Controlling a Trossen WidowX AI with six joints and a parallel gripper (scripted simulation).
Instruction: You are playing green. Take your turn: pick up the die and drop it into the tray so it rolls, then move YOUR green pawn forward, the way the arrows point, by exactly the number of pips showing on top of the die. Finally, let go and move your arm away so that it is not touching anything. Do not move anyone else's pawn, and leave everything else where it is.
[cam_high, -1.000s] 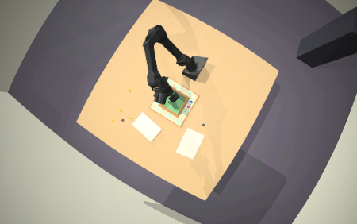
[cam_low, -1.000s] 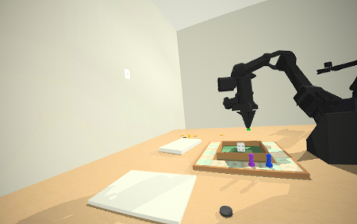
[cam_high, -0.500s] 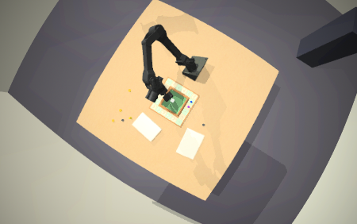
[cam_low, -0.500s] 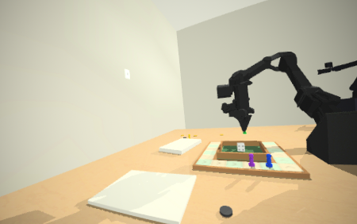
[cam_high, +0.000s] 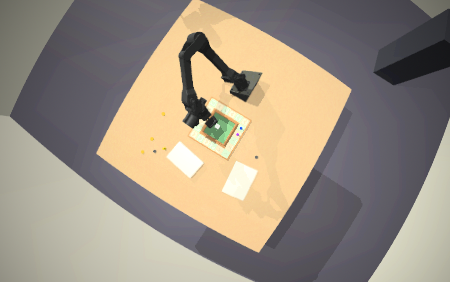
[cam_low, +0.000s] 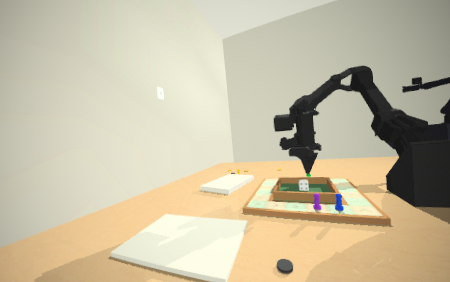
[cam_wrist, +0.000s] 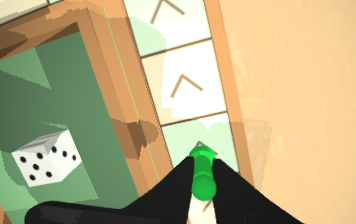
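Now: gripper tip 1 cm below the green pawn. Also, from my gripper tip: green tray: 11 cm to the left, 3 cm below, 3 cm ahead; purple pawn: 23 cm to the left, 3 cm ahead, 1 cm below; white die: 10 cm to the left, 3 cm ahead, 1 cm below.
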